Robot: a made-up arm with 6 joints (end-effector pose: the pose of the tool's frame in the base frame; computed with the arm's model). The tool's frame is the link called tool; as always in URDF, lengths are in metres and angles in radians.
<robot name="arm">
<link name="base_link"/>
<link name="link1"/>
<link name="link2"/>
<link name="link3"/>
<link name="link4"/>
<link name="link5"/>
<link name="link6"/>
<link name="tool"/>
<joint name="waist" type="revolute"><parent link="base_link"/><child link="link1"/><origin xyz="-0.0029 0.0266 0.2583"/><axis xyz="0 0 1"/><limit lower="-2.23" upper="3.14" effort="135" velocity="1.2"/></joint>
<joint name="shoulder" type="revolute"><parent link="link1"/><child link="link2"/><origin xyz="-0.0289 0.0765 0.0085" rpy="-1.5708 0 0"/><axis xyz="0 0 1"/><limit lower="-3.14" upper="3.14" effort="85" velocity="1.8"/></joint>
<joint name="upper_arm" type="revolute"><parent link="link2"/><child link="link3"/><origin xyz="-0.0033 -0.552 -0.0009"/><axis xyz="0 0 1"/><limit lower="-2.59" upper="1.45" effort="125" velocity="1.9"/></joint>
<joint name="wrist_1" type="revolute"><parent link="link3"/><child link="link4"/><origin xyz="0.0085 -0.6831 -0.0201" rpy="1.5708 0 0"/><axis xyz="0 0 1"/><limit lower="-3.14" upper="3.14" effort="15" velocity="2.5"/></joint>
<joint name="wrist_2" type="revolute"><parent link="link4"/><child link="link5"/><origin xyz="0.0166 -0.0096 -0.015" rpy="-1.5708 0 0"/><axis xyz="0 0 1"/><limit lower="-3.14" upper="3.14" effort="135" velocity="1.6"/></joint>
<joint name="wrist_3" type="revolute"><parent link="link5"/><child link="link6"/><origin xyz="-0.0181 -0.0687 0.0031" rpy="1.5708 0 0"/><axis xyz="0 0 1"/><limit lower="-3.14" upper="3.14" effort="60" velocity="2.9"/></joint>
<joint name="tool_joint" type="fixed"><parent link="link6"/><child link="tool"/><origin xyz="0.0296 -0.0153 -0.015" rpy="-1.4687 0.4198 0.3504"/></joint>
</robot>
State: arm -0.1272 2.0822 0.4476 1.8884 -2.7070 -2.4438
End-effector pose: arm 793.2 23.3 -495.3 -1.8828 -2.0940 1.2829
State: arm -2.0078 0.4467 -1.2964 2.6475 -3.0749 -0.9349
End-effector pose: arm 196.3 211.0 1174.6 -0.0404 -1.5206 -0.4488
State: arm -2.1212 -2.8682 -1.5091 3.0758 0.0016 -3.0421
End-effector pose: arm -220.5 -419.1 -541.2 0.9010 0.9113 0.0378
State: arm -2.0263 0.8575 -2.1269 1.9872 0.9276 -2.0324
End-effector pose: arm 220.0 263.7 867.5 1.5899 -1.5563 1.3974
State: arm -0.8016 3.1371 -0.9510 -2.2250 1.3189 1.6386
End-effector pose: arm 367.1 -373.7 -670.3 0.4305 1.9054 -0.2811
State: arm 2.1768 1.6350 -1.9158 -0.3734 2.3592 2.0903
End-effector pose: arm -289.2 342.2 875.9 -1.2778 -0.6769 -2.3003
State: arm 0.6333 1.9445 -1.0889 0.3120 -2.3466 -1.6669
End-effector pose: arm 754.8 612.4 447.9 0.0451 -0.0031 -0.2960
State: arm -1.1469 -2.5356 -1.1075 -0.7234 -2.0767 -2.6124
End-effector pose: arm 23.7 96.3 -711.9 0.5672 -2.2906 2.0122
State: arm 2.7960 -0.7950 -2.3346 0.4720 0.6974 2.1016
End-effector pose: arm 399.5 -219.9 -70.6 0.1305 2.5370 1.4306
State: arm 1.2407 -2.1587 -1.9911 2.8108 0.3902 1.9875
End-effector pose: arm 6.2 168.5 -410.3 2.7604 -0.9907 -0.6331
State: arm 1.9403 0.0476 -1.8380 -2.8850 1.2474 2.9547
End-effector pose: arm 226.0 -643.0 621.3 1.1729 -1.5826 -0.5904
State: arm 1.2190 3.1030 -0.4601 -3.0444 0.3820 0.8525
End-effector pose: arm 82.7 390.7 -892.1 2.3751 -0.8396 0.4377
